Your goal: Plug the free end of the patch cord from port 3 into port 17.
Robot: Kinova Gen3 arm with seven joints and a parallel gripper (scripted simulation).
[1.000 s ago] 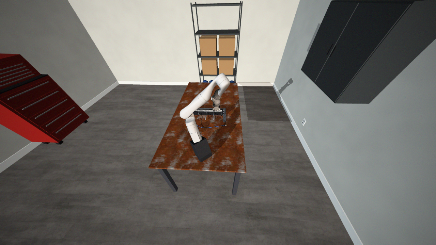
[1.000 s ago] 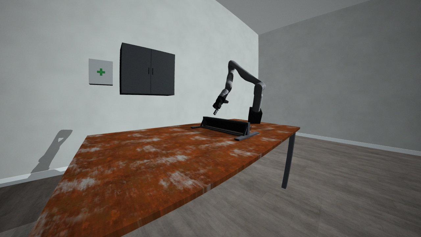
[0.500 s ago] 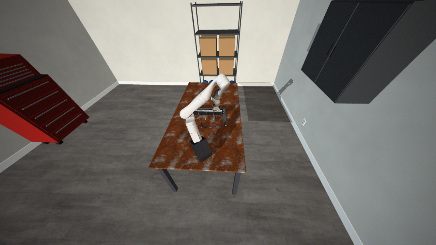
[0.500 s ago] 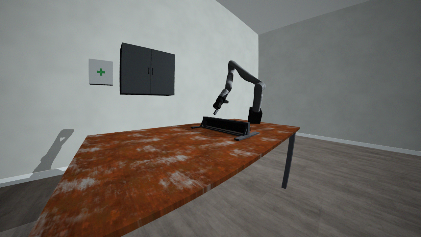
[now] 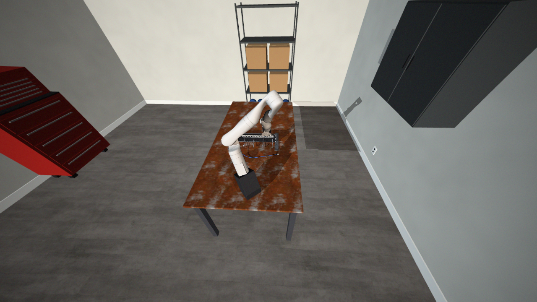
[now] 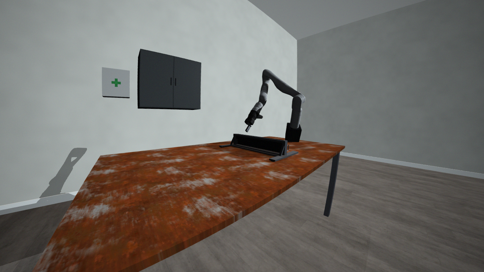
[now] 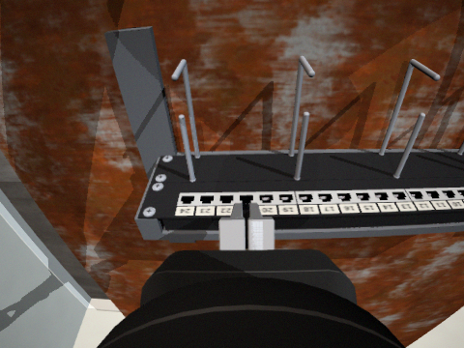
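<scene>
Now: the plug 160 mm behind my hand, 90 mm to the right of it and 130 mm below it.
</scene>
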